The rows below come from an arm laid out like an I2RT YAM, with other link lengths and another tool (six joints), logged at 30 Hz.
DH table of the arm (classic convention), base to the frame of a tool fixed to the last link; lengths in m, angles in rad. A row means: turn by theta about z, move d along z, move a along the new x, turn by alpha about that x. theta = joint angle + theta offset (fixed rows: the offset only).
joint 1: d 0.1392; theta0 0; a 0.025; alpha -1.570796
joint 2: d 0; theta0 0; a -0.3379; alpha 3.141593
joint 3: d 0; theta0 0.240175; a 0.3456; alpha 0
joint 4: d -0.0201; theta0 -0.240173; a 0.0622; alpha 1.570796
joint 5: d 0.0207; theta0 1.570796; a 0; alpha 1.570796
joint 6: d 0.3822; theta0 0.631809; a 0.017; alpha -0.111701
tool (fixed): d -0.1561; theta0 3.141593; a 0; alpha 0
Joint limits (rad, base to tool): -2.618..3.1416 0..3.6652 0..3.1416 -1.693..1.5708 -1.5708..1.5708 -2.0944..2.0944
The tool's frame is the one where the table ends.
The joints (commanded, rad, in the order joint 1, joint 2, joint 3, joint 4, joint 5, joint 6), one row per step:
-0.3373 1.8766 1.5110 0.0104 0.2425 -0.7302
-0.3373 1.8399 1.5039 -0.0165 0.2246 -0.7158
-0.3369 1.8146 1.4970 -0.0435 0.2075 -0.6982
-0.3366 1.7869 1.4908 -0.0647 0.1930 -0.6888
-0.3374 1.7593 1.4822 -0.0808 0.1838 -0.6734
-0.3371 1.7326 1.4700 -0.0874 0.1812 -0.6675
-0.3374 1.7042 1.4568 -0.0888 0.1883 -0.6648
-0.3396 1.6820 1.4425 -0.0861 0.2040 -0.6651
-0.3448 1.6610 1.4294 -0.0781 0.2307 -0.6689
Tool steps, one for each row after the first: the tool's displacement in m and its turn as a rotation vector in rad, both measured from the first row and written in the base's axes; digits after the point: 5 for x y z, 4 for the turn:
-0.00776 0.00657 0.01378 0.0163 -0.0121 0.0119
-0.01380 0.01261 0.01942 0.0387 -0.0149 0.0222
-0.02013 0.01824 0.02860 0.0510 -0.0214 0.0329
-0.02748 0.02207 0.03740 0.0653 -0.0328 0.0355
-0.03466 0.02530 0.04593 0.0682 -0.0434 0.0365
-0.04327 0.02640 0.05635 0.0631 -0.0571 0.0292
-0.05191 0.02421 0.06312 0.0540 -0.0656 0.0128
-0.06206 0.01801 0.07138 0.0367 -0.0765 -0.0158

